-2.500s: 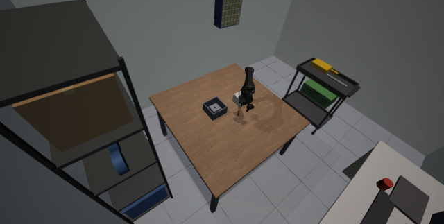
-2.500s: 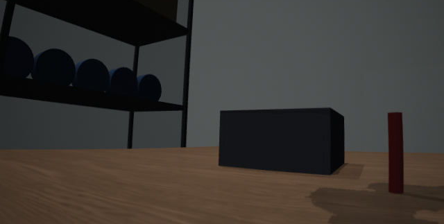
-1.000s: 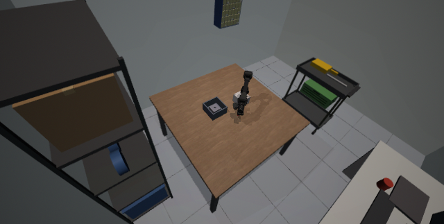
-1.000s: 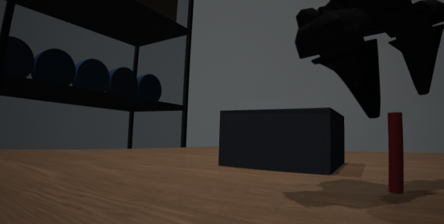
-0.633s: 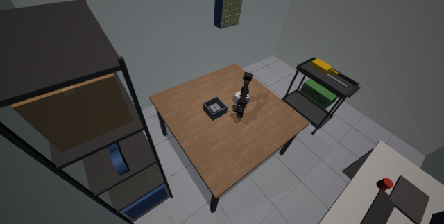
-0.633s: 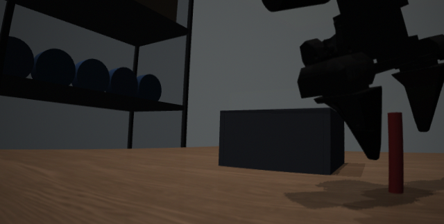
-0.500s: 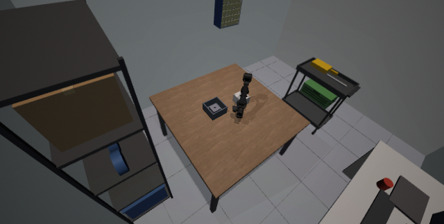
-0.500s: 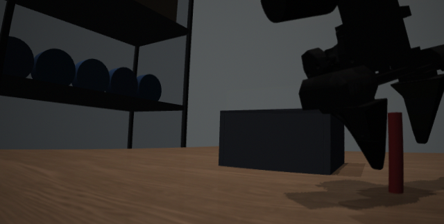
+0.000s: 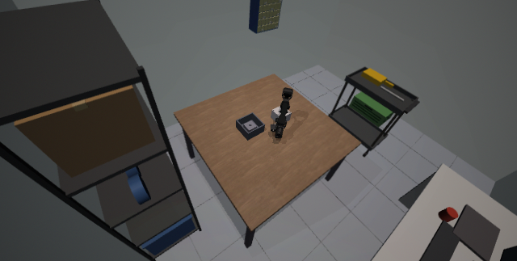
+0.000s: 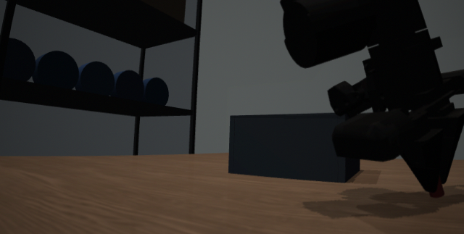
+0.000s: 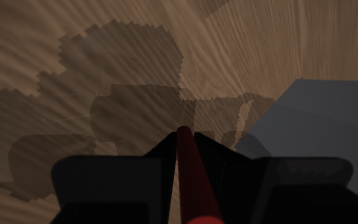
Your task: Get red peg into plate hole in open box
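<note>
The dark blue box lies 190 mm ahead of my gripper tip, 170 mm to the right of it and 20 mm above it. From my gripper tip the other things lie so: red peg 30 mm above, 10 mm to the left, 10 mm ahead.
</note>
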